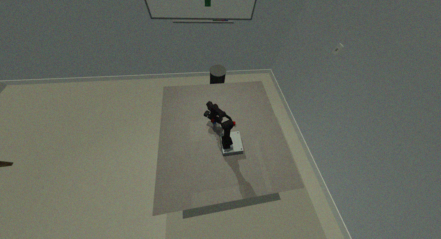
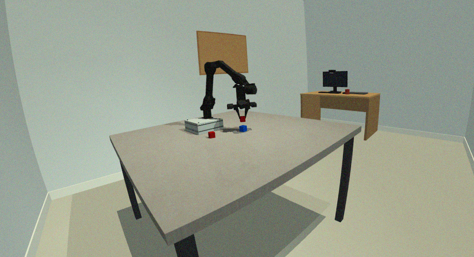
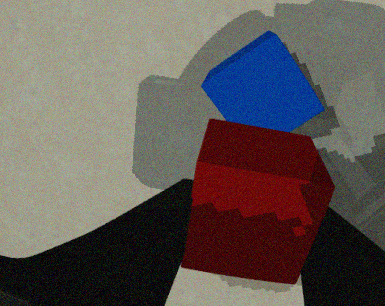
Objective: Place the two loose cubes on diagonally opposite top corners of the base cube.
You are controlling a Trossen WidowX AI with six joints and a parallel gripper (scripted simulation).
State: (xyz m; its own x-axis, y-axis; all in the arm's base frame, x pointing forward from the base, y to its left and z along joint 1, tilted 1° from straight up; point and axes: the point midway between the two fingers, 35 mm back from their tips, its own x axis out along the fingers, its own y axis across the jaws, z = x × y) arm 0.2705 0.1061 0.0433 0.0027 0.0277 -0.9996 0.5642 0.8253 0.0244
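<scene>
Now: the blue cube 60 mm below my gripper tip, 20 mm ahead of it and 10 mm to the right of it.
</scene>
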